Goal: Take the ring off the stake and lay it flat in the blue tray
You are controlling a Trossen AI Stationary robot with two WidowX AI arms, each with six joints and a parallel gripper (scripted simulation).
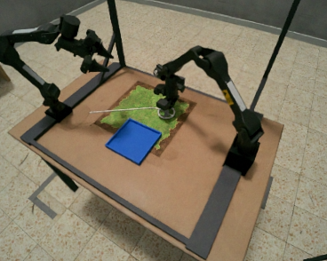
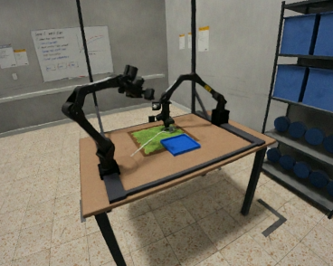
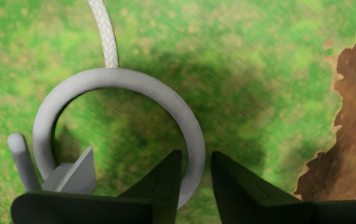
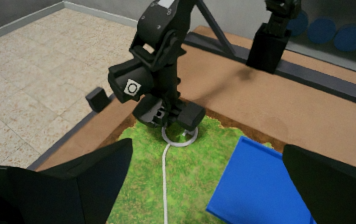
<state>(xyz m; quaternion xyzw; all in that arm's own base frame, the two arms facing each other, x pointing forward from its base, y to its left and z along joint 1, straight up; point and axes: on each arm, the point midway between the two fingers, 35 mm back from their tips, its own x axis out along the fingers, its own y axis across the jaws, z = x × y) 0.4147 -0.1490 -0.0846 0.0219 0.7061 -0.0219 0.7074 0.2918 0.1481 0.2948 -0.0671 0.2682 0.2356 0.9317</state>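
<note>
The grey ring lies 40 mm ahead of my left hand, 10 mm to the right of it and 30 mm below it. Also, from my left hand: green grass mat 70 mm ahead, 110 mm to the right, 50 mm below; blue tray 260 mm ahead, 100 mm to the right, 30 mm below; grey stake 60 mm ahead, 10 mm below.
</note>
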